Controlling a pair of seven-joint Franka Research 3 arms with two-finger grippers.
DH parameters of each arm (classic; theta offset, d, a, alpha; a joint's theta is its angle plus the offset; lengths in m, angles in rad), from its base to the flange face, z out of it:
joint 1: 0 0.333 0 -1.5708
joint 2: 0 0 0 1.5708
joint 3: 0 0.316 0.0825 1.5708
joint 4: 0 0 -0.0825 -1.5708
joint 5: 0 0.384 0 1.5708
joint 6: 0 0 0.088 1.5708
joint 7: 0 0.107 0 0
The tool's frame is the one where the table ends.
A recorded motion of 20 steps. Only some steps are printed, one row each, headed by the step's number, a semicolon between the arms.
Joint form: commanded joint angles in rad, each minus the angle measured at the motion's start. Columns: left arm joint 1, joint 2, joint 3, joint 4, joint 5, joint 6, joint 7; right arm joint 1, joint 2, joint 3, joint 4, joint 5, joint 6, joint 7.
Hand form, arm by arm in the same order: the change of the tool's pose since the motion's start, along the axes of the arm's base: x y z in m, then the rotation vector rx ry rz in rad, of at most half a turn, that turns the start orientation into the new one. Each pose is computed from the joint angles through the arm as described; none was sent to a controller.
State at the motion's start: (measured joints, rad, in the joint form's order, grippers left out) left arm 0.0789 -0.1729 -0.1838 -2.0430 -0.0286 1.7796 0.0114; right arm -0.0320 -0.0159 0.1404 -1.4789 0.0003 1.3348 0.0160
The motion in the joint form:
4: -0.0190 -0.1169 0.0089 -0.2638 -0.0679 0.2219 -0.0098; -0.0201 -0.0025 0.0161 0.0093 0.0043 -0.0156 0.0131
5: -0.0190 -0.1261 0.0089 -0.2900 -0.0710 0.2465 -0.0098; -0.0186 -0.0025 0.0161 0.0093 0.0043 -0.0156 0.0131
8: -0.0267 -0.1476 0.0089 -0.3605 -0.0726 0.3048 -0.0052; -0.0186 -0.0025 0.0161 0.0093 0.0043 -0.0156 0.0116
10: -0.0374 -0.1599 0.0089 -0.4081 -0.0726 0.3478 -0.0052; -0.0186 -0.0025 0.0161 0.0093 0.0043 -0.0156 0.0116
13: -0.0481 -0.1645 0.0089 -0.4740 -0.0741 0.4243 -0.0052; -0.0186 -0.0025 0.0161 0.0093 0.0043 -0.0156 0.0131
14: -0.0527 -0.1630 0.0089 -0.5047 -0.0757 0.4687 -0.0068; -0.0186 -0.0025 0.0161 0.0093 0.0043 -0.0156 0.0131
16: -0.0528 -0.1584 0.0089 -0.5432 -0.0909 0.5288 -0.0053; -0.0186 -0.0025 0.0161 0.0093 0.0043 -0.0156 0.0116
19: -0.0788 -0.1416 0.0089 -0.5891 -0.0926 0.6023 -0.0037; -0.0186 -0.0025 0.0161 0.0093 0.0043 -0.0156 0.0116
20: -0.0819 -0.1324 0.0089 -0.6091 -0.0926 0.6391 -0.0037; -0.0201 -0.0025 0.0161 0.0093 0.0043 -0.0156 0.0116
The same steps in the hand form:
4: -0.0394 -0.0026 -0.0504 -0.0465 -0.0701 0.0388; -0.0025 -0.0016 0.0043 0.0015 0.0041 -0.0165
5: -0.0432 -0.0018 -0.0564 -0.0475 -0.0777 0.0423; -0.0026 -0.0008 0.0043 0.0015 0.0041 -0.0150
8: -0.0547 -0.0022 -0.0745 -0.0441 -0.0873 0.0362; -0.0026 -0.0008 0.0043 0.0017 0.0041 -0.0135
10: -0.0627 -0.0046 -0.0873 -0.0412 -0.0952 0.0292; -0.0026 -0.0008 0.0043 0.0017 0.0041 -0.0135
13: -0.0716 -0.0058 -0.1085 -0.0398 -0.1106 0.0248; -0.0026 -0.0008 0.0043 0.0015 0.0041 -0.0150
14: -0.0751 -0.0062 -0.1189 -0.0405 -0.1229 0.0255; -0.0026 -0.0008 0.0043 0.0015 0.0041 -0.0150
16: -0.0791 -0.0044 -0.1323 -0.0507 -0.1392 0.0376; -0.0026 -0.0008 0.0043 0.0017 0.0041 -0.0135
19: -0.0859 -0.0122 -0.1523 -0.0523 -0.1497 0.0160; -0.0026 -0.0008 0.0043 0.0017 0.0041 -0.0135
20: -0.0883 -0.0122 -0.1612 -0.0521 -0.1574 0.0150; -0.0025 -0.0016 0.0043 0.0017 0.0041 -0.0150

